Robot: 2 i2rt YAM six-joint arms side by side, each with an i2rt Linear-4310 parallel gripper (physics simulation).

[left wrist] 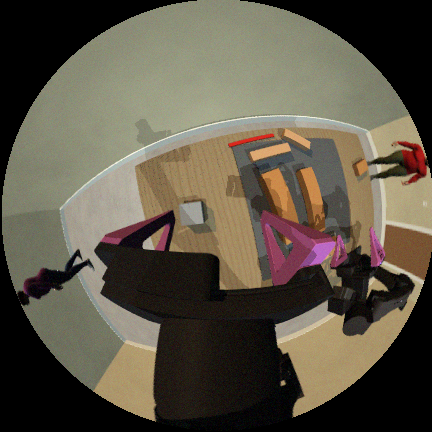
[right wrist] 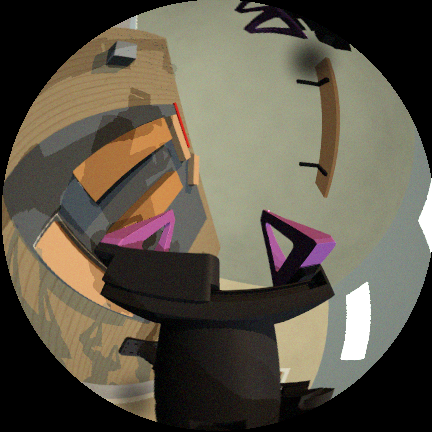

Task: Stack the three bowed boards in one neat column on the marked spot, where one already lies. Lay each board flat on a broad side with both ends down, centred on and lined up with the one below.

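Places are measured from the left arm's base along level axes (x down, y ahead, z right), in metres.
Where they show: left gripper, fingertip midpoint: (left wrist: 217, 214); right gripper, fingertip midpoint: (left wrist: 353, 231) (right wrist: 217, 214); right arm's base, link origin: (left wrist: 350, 256) (right wrist: 141, 347).
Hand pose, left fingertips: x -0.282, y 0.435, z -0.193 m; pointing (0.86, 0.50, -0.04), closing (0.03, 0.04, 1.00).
Observation:
Each offset is from my left fingertips to the top centre of the thing. "pt": to the spot under its first point. Level surfaces: height alone.
Two orange bowed boards lie side by side, apart, on the grey mat: one board @(dx +0.223, dy +0.015, dz +0.198 m) (left wrist: 275, 185) (right wrist: 120, 157) and a second board @(dx +0.232, dy +0.045, dz +0.331 m) (left wrist: 310, 192) (right wrist: 162, 192). A paler bowed board @(dx +0.224, dy -0.150, dz +0.398 m) (right wrist: 75, 270) lies at the lower left of the right wrist view, beside a thin outline @(pt dx +0.276, dy -0.154, dz +0.278 m) (right wrist: 56, 217) that shows along its edge; my right gripper's body hides its far end. My left gripper (left wrist: 217, 214) is open and empty, high above the table. My right gripper (right wrist: 217, 214) (left wrist: 353, 231) is open and empty, near the table's right part, with one finger in front of the second board in its own view.
The grey mat @(dx +0.276 m) (left wrist: 340, 160) (right wrist: 192, 220) bears the two boards. Two pale blocks, one @(dx +0.249, dy +0.197, dz +0.160 m) (left wrist: 270, 151) (right wrist: 180, 137) and another @(dx +0.250, dy +0.270, dz +0.270 m) (left wrist: 296, 139) (right wrist: 193, 170), lie near a red strip @(dx +0.276, dy +0.246, dz +0.101 m) (left wrist: 251, 140) (right wrist: 182, 125). A grey block @(dx +0.246, dy -0.023, dz -0.088 m) (left wrist: 191, 213) (right wrist: 122, 53) and a small orange block @(dx +0.253, dy +0.269, dz +0.735 m) (left wrist: 360, 167) stand apart.

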